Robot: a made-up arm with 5 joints.
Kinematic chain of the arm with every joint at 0, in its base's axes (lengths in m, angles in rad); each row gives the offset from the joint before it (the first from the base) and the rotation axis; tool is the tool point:
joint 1: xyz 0 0 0.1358 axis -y
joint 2: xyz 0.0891 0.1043 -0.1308 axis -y
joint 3: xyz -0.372 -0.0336 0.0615 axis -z
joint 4: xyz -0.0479 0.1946 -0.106 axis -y
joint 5: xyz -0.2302 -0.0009 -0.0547 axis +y
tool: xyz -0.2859 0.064 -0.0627
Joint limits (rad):
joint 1: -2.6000..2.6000
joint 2: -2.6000..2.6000
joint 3: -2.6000..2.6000
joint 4: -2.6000..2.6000
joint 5: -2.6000..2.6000
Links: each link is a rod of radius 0.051 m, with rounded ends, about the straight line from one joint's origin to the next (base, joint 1, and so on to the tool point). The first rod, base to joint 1, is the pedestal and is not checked.
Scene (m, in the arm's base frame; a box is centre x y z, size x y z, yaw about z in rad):
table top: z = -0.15
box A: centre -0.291 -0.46 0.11 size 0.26 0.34 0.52 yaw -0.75
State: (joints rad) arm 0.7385 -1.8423 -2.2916 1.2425 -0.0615
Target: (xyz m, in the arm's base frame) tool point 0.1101 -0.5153 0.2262
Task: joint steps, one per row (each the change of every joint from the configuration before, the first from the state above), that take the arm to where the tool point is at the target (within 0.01 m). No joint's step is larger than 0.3 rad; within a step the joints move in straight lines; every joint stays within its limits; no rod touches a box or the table.
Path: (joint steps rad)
1: -0.1599 -0.1894 0.0596 -0.2420 0.0860
2: -0.1598 -0.1895 0.0595 -0.2421 0.0860
3: -0.1599 -0.1894 0.0596 -0.2420 0.0861
4: -0.1598 -0.1894 0.0595 -0.2421 0.0860
5: 0.1442 0.2196 -0.1392 -0.1166 0.0755
6: 0.1443 0.2196 -0.1392 -0.1167 0.0756

